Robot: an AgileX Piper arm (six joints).
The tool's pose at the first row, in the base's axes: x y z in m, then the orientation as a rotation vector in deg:
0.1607 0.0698 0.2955 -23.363 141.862 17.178
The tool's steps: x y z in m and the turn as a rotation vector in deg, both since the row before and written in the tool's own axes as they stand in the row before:
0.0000 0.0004 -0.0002 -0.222 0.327 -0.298
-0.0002 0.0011 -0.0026 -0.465 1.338 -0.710
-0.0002 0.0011 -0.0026 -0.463 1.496 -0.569
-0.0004 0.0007 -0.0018 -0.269 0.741 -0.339
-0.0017 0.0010 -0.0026 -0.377 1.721 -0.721
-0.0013 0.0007 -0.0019 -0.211 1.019 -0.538
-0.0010 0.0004 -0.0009 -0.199 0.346 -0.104
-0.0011 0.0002 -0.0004 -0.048 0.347 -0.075
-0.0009 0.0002 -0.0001 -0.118 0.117 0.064
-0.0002 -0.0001 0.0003 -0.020 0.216 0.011
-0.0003 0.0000 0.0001 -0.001 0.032 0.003
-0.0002 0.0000 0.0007 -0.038 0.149 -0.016
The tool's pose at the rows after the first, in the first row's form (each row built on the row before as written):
0.1605 0.0701 0.2957 -23.901 142.087 17.290
0.1589 0.0704 0.2980 -25.303 143.164 17.398
0.1573 0.0707 0.3003 -26.582 144.427 17.534
0.1565 0.0709 0.3021 -27.307 145.030 17.630
0.1562 0.0715 0.3053 -28.824 146.453 17.557
0.1561 0.0719 0.3077 -29.866 147.254 17.456
0.1564 0.0723 0.3090 -30.168 147.548 17.614
0.1570 0.0727 0.3099 -30.379 147.856 17.585
0.1576 0.0731 0.3105 -30.373 147.988 17.739
0.1579 0.0732 0.3103 -30.428 148.200 17.728
0.1582 0.0733 0.3104 -30.434 148.232 17.724
0.1586 0.0736 0.3099 -30.510 148.369 17.740

